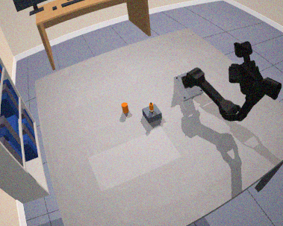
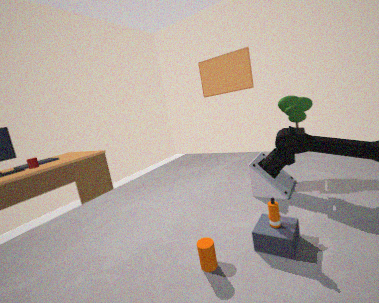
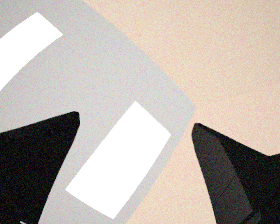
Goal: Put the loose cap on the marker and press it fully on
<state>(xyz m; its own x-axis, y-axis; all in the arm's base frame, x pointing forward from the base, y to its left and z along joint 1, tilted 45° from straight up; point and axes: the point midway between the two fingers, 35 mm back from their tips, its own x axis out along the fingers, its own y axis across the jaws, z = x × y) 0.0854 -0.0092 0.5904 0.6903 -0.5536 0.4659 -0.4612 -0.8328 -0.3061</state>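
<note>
Now: gripper tip 49 cm above the orange cap, 43 cm to the left of it and 28 cm short of it.
</note>
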